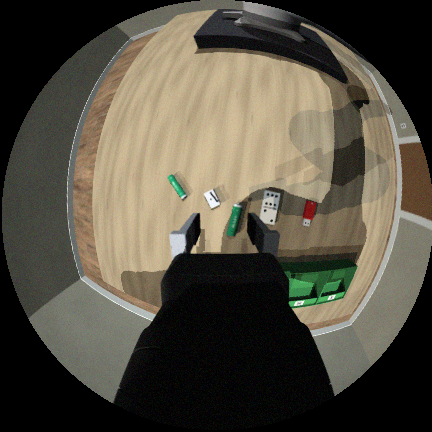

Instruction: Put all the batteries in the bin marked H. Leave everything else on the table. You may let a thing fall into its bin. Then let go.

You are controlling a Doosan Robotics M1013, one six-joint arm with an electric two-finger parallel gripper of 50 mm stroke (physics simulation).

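Places are measured from the arm's base along level axes (x right, y back, z down), in centimetres.
Pixels of known places: gripper, fingertip midpoint: (223,222).
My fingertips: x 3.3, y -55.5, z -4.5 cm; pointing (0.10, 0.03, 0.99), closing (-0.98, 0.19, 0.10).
For each thing: its middle in the pictures, then the offset to it from my fingertips.
- smaller green battery, body centre: (176,186) dx +8.7, dy +2.3, dz +7.5 cm
- small white block with a dark mark, body centre: (211,198) dx +2.7, dy +1.5, dz +7.5 cm
- white domino, body centre: (269,207) dx -6.2, dy +1.9, dz +7.7 cm
- red USB stick, body centre: (308,213) dx -13.3, dy +2.4, dz +7.7 cm
A green battery (234,220) lies on the table, seen just beyond and partly between the fingertips, nearer the right finger. A smaller green battery (177,186) lies tilted, farther up and to the left. My gripper (223,222) is open and empty above the table. The green bin unit is at the lower right, partly hidden behind the gripper. Its middle bin, marked H (299,303), shows in part, and the bin marked X (331,297) is at its right end. The remaining left part of the unit is hidden.
A small white block with a dark mark (212,199) lies between the two batteries. A white domino (270,207) lies right of the nearer battery, and a red USB stick (309,212) lies farther right. The black robot base (240,42) stands at the top.
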